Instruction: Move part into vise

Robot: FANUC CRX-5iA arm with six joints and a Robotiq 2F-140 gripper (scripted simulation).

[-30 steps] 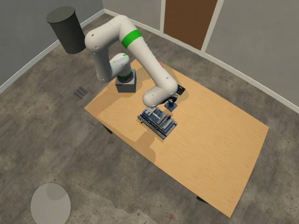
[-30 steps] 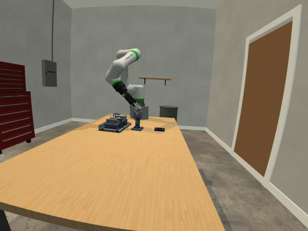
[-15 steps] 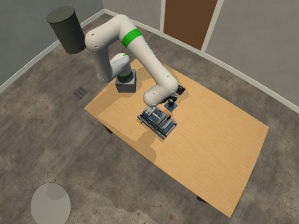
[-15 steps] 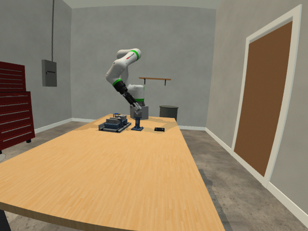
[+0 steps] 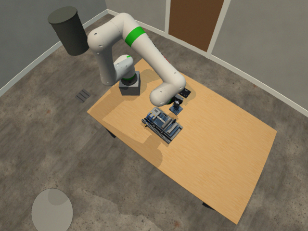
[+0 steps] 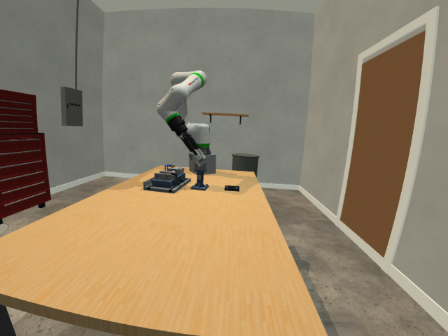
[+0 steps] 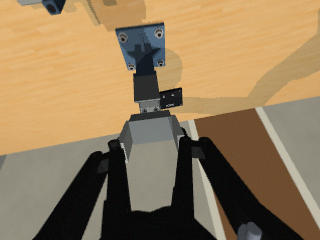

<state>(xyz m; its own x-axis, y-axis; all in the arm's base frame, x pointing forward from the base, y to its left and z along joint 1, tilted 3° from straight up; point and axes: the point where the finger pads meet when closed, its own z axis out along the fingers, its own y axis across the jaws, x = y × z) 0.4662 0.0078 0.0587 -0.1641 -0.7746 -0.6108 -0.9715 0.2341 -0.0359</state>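
Now: the part 20 mm to the left of my hand and 20 mm below it. Also, from my hand: white cylinder rod (170 mm to the right, 130 mm below, 50 mm behind); work stop (150 mm to the right, 120 mm below, 50 mm ahead); moving jaw (180 mm to the right, 130 mm below, 10 mm ahead).
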